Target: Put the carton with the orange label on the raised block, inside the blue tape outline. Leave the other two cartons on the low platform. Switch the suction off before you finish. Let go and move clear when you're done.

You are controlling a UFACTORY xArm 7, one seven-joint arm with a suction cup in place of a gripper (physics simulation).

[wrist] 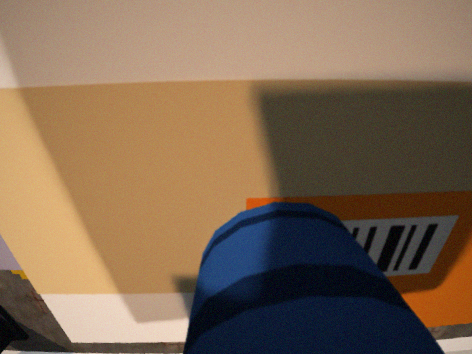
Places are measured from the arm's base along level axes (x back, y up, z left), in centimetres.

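Pixels of known places: hand at its tool point: (274, 230).
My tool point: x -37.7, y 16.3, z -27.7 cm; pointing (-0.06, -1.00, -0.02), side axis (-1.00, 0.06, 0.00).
Observation:
For each thing: its top centre in the pictures, then the offset to it from my tool point. "*": a spot on its surface instead.
- carton with the orange label, surface spot: (450, 305) * dx -5.1, dy +1.3, dz -2.6 cm
- small yellow mark at a spot on its surface: (19, 269) * dx +38.4, dy -18.4, dz -18.3 cm
The carton with the orange label (450, 305) fills most of the wrist view. Its surface is pale with a broad tan band, and the label with a black-and-white barcode is at the lower right. My suction cup (280, 220), dark blue, comes up from the bottom edge and lies against the carton, covering the label's left part. No gap shows between cup and carton, and the carton sits slightly askew to the cup. The carton's underside is hidden. The raised block and the blue tape outline cannot be made out.
A brownish-grey surface (42, 317) shows past the carton's lower left corner, with a small yellow mark (19, 274) and a black object (9, 327) at the left edge. A lilac patch lies above them. Thin pale strips run along the bottom edge. Shadows cross the carton.

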